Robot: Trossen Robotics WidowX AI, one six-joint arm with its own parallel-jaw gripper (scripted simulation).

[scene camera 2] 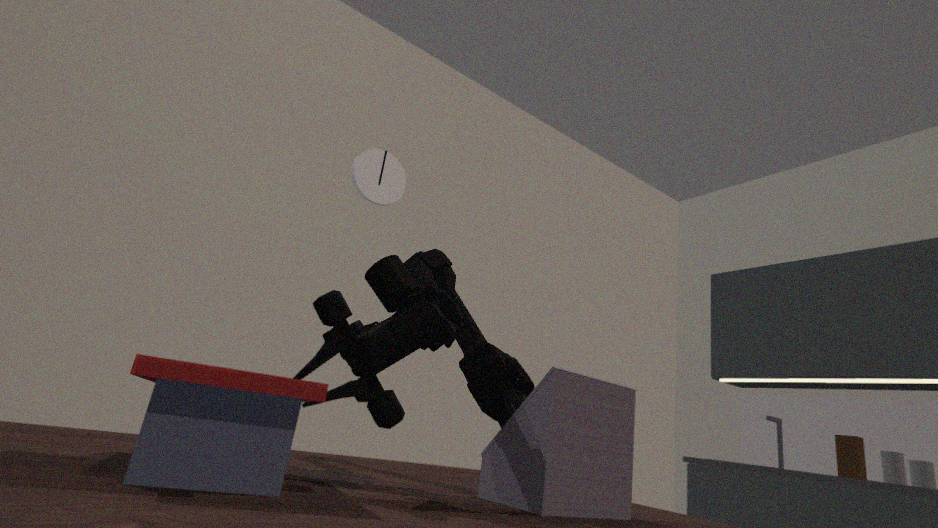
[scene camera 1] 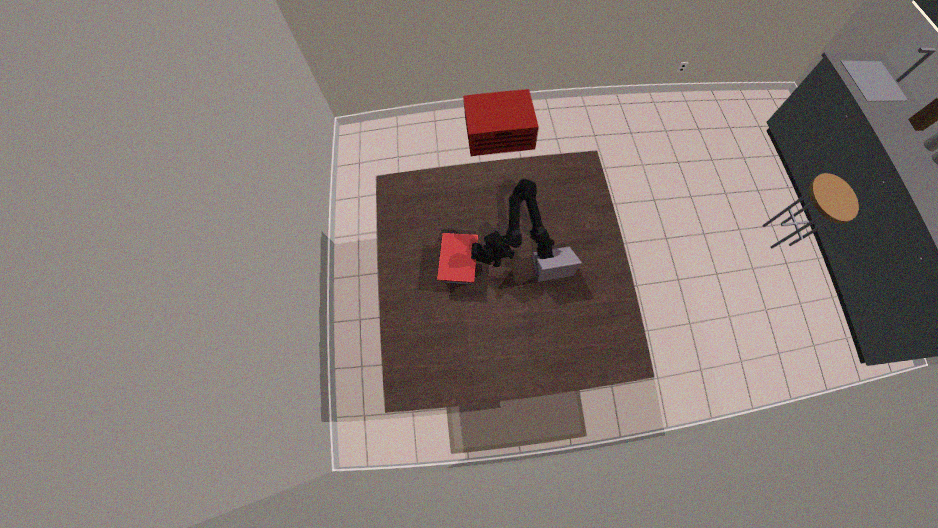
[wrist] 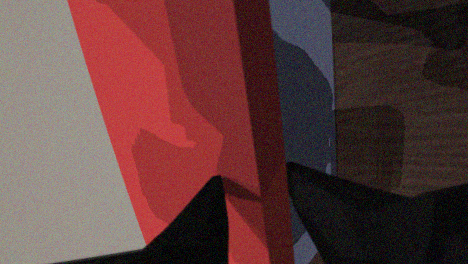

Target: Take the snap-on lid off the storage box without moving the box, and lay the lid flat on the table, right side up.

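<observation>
Red lid: visible in the wrist view (pixel 184 97), scene camera 1, scene camera 2. On the lid, same spot: (scene camera 2: pixel 150 368) and (scene camera 1: pixel 440 280).
</observation>
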